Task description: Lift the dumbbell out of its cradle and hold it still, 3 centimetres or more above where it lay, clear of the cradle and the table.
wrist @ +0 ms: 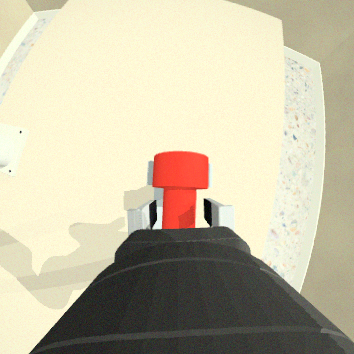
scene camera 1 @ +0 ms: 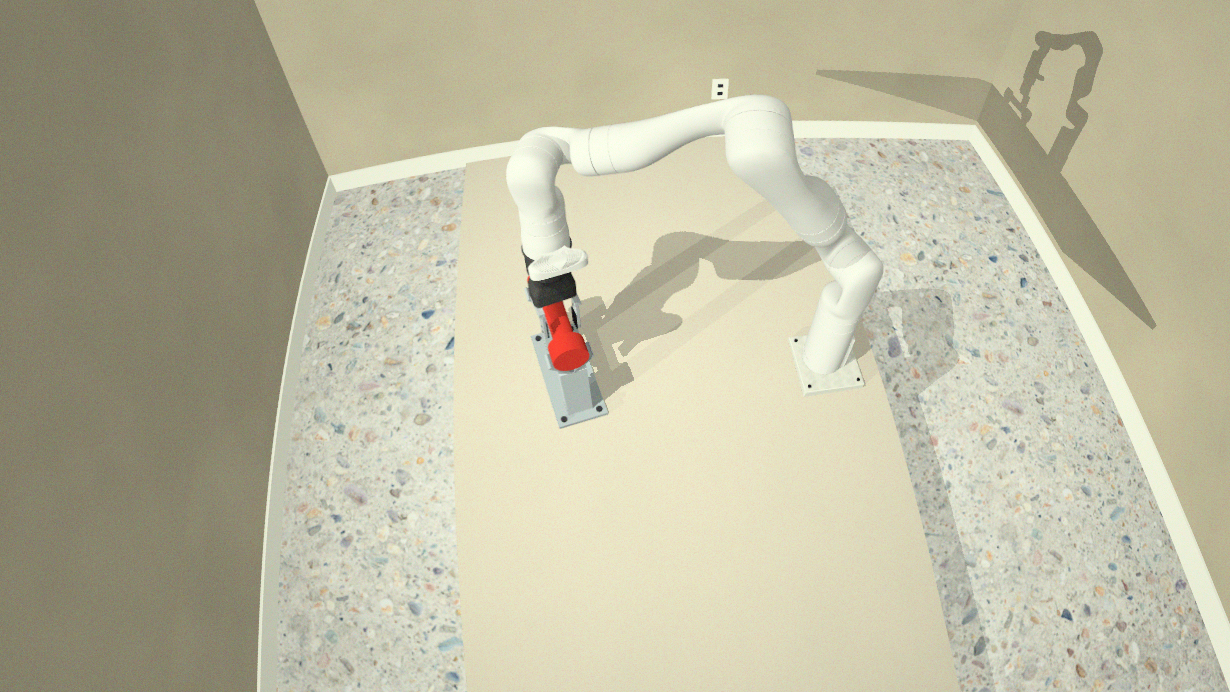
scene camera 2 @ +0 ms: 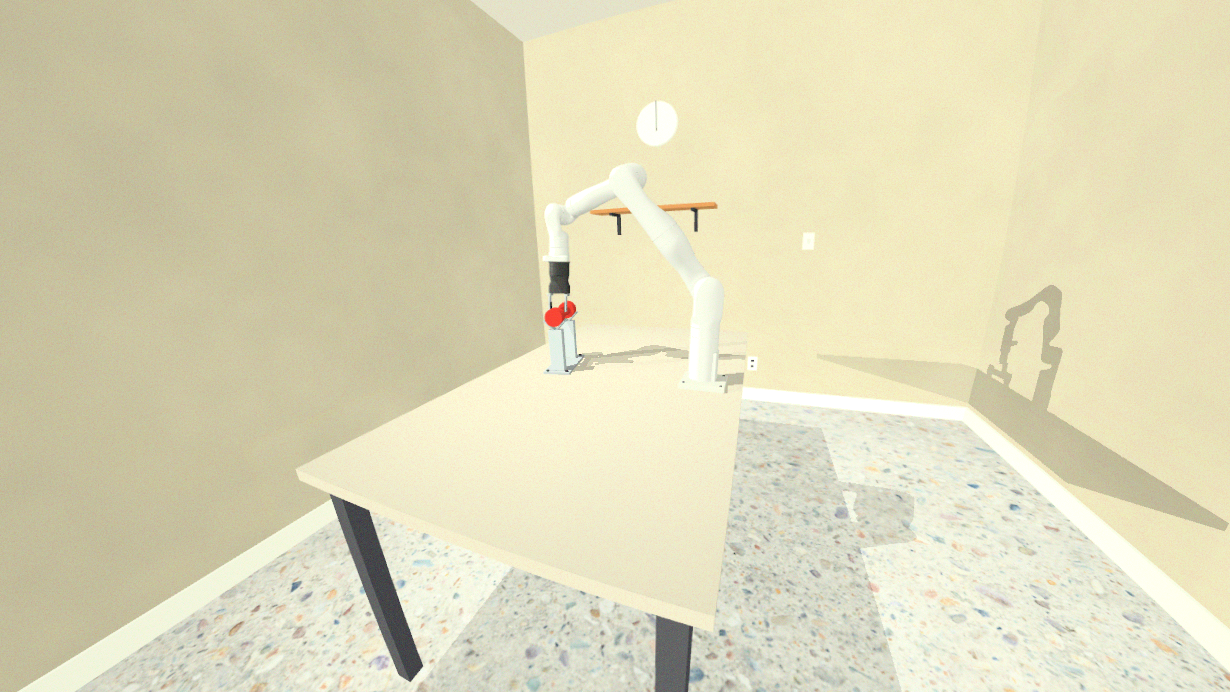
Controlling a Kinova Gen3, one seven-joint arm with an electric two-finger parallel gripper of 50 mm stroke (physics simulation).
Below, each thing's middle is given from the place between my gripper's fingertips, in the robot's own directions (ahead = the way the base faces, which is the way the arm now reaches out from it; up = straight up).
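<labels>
The grey cradle (scene camera 1: 575, 396) is 120 mm below my hand, 10 mm ahead of it and 40 mm to the right of it. As for the red dumbbell (scene camera 1: 568, 351), my hand is 10 mm above it, 10 mm short of it and 40 mm to the left of it.
</labels>
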